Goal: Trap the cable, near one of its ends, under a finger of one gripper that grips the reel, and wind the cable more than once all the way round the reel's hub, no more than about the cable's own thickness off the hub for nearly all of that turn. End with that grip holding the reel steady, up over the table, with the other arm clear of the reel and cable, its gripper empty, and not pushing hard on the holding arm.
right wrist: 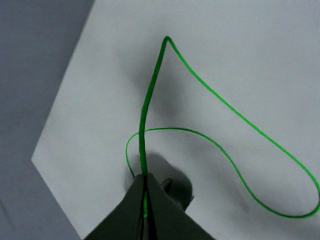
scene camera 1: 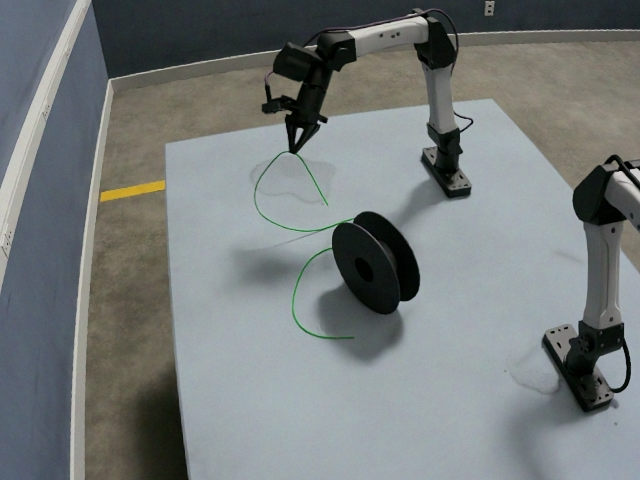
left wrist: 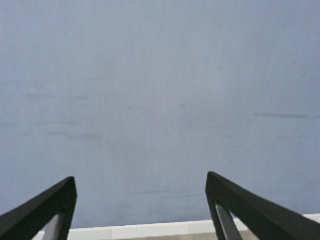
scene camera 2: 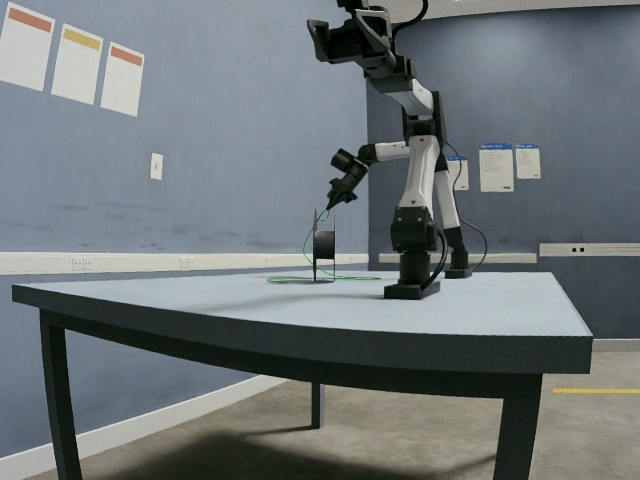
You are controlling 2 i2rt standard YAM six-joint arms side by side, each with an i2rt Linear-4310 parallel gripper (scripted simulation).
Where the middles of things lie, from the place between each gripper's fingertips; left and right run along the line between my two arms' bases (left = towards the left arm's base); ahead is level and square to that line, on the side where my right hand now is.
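Right hand (scene camera 1: 292, 153): 10 cm past the black reel (scene camera 1: 380, 282), 26 cm to the right of it, 13 cm above it.
My left gripper (scene camera 2: 330, 18): 70 cm to the left of the black reel, 32 cm short of it, 31 cm above it.
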